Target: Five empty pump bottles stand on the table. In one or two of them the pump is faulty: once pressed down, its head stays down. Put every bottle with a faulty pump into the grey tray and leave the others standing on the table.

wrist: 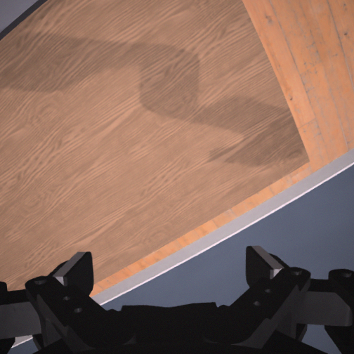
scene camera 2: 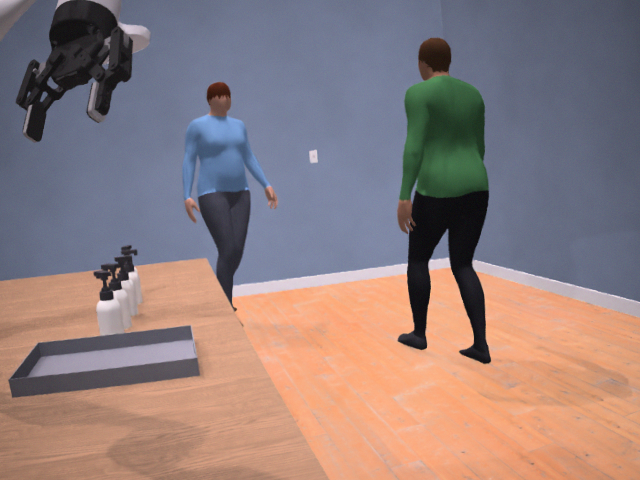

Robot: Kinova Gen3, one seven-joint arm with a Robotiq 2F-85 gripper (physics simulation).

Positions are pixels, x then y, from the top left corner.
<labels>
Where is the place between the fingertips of my gripper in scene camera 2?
61,129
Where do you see a grey tray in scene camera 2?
At 95,362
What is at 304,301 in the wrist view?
My gripper.
</labels>
